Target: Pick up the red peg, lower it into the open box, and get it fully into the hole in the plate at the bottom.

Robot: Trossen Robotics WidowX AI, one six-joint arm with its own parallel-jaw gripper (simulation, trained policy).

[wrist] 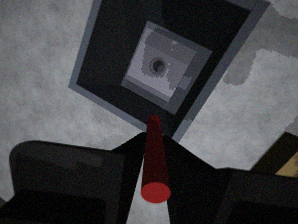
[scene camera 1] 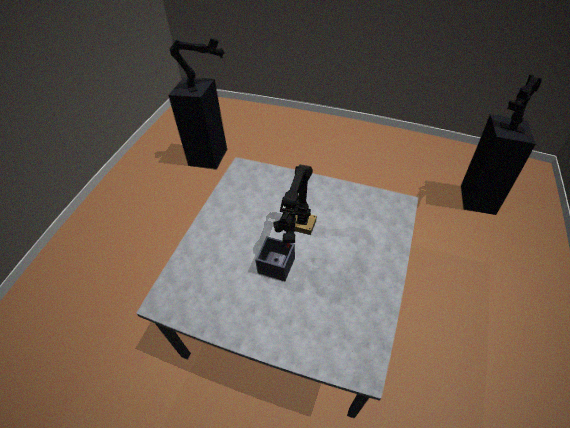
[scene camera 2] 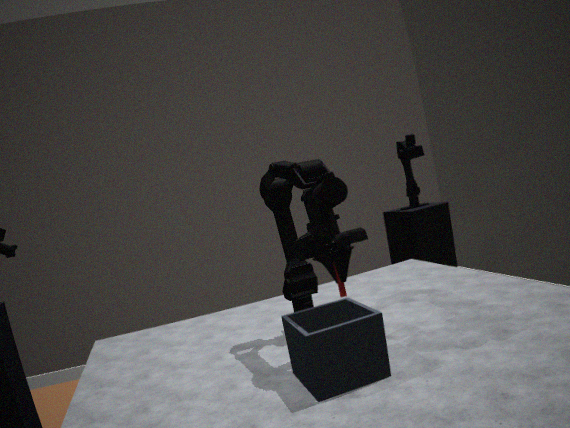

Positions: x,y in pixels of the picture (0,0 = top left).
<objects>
A dark box shows in the wrist view [109,44], in scene camera 1 and in scene camera 2. The same spot on the dark box: [scene camera 2: 337,347] is [scene camera 1: 265,266].
</objects>
